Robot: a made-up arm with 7 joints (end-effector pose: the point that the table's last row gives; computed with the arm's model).
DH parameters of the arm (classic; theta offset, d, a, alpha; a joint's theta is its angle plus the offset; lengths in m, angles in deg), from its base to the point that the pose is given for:
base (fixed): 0 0 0 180
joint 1: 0 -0.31 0 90
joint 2: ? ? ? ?
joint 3: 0 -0.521 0 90
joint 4: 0 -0.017 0 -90
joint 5: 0 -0.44 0 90
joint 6: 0 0 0 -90
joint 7: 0 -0.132 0 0
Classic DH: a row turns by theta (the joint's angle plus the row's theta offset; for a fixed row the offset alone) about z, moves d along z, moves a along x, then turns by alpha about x.
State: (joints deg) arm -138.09 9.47 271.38 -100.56 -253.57 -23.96 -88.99
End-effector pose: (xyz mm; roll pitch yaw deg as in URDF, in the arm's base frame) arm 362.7 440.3 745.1 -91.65 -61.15 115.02
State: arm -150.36 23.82 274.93 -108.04 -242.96 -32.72 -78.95
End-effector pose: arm 209.1 508.1 696.0 -102.85 -26.23 124.17
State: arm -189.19 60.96 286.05 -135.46 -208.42 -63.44 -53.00
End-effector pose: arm -197.4 387.1 561.0 -169.05 45.99 105.43
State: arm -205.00 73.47 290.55 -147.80 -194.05 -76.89 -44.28
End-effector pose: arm -275.2 252.7 496.5 146.49 42.92 81.26
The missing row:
joint 2: 0 -0.017 0 -90
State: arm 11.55 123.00 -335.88 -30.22 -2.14 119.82 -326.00
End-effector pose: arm 789.2 -153.1 -108.4 -3.67 -38.61 -148.45
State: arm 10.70 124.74 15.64 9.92 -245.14 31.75 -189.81
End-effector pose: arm 819.5 -268.8 -334.5 -62.63 42.90 70.82
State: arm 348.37 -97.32 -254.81 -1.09 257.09 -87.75 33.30
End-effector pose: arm -921.1 -188.7 42.0 0.63 5.32 -135.91
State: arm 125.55 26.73 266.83 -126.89 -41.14 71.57 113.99
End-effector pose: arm -434.9 185.8 602.8 -128.16 12.05 -161.02
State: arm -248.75 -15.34 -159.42 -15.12 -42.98 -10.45 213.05
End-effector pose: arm 3.0 129.1 1382.6 179.70 8.53 -120.81
